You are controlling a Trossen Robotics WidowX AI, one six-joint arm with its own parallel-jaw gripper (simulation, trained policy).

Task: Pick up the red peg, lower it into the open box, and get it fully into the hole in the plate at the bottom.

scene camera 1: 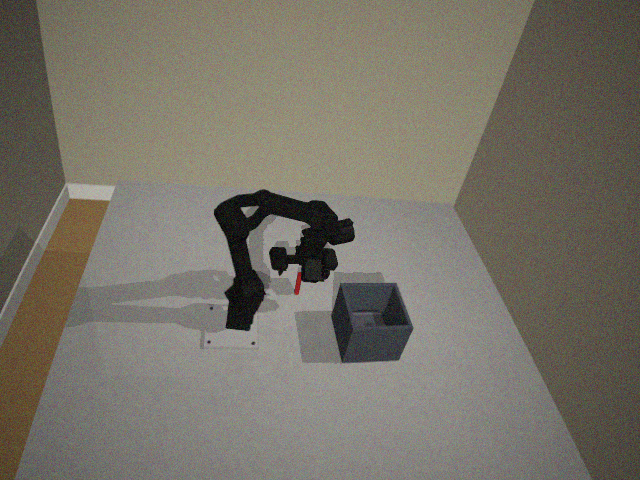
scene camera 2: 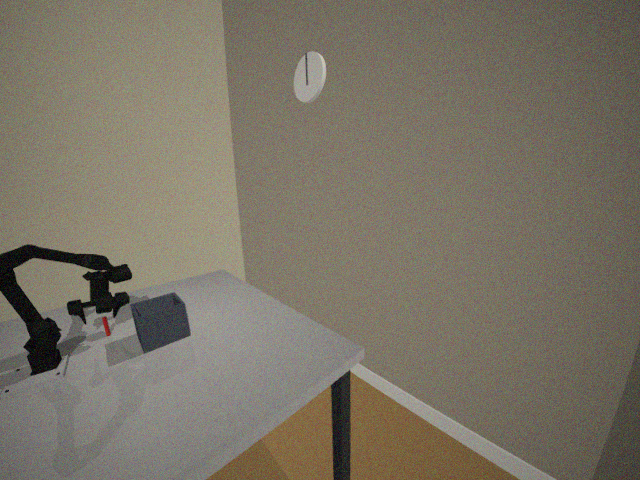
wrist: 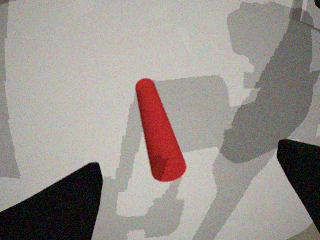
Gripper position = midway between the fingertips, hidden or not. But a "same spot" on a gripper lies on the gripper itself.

gripper: scene camera 1; scene camera 2; wrist 194, 162
same spot on gripper: point(scene camera 2: 102, 299) = point(scene camera 1: 312, 264)
